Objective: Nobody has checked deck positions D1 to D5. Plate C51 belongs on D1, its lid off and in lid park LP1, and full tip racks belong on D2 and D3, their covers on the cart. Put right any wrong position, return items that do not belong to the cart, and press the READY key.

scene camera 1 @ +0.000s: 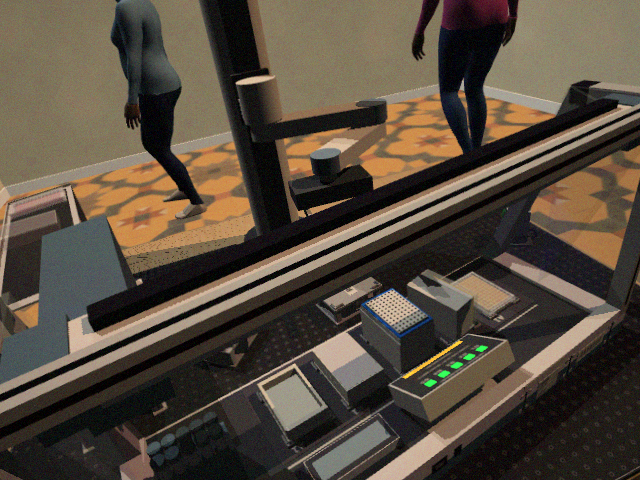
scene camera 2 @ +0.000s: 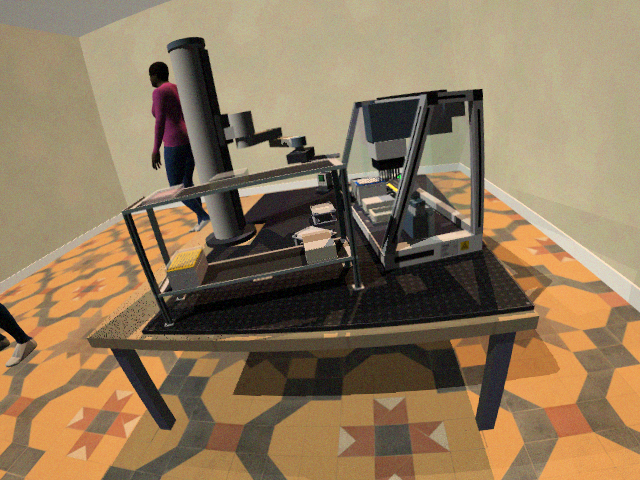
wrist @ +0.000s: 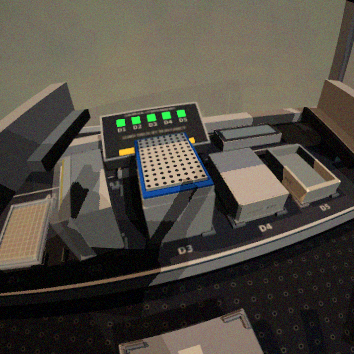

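Where they show: gripper, fingertip midpoint: (scene camera 2: 337, 157) (wrist: 196, 91); arm's base at its link origin: (scene camera 2: 231, 237).
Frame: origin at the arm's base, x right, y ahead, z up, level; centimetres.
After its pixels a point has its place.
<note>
My gripper (scene camera 1: 333, 196) (scene camera 2: 310, 156) (wrist: 196, 91) @[y 55.1, x -7.5, z 28.8 cm] is open and empty, high beside the deck. On D1 a tan gridded plate (scene camera 1: 480, 291) (wrist: 25, 232) shows its wells; its name cannot be read. On D2 stands a tall grey box (scene camera 1: 448, 307) (wrist: 92, 205), with no tip holes visible on its top. On D3 stands a blue-rimmed tip rack (scene camera 1: 397, 312) (wrist: 172, 165) with its dotted top showing. A closed pale box (scene camera 1: 351, 364) (wrist: 250, 182) is on D4, and an open-topped tray (scene camera 1: 293, 397) @[y 71.3, x 14.1, z 6.9 cm] (wrist: 310, 172) @[y 72.3, x 16.9, z 7.7 cm] on D5. The READY key cannot be identified.
The angled panel (scene camera 1: 454, 374) (wrist: 155, 120) @[y 82.8, x -12.2, z 14.0 cm] behind D3 shows green lamps. The cart (scene camera 2: 356, 258) @[y 61.1, x 56.0, z 10.9 cm] holds a yellow-topped rack (scene camera 2: 186, 262) @[y 15.6, x 64.0, z 18.3 cm] and a pale box (scene camera 2: 317, 245) @[y 50.9, x 54.8, z 15.5 cm] below, flat pieces above. A light flat piece (scene camera 1: 351, 298) (wrist: 195, 335) lies before the deck. The enclosure's beam (scene camera 1: 320, 242) @[y 91.5, x 9.0, z 51.0 cm] crosses overhead.
</note>
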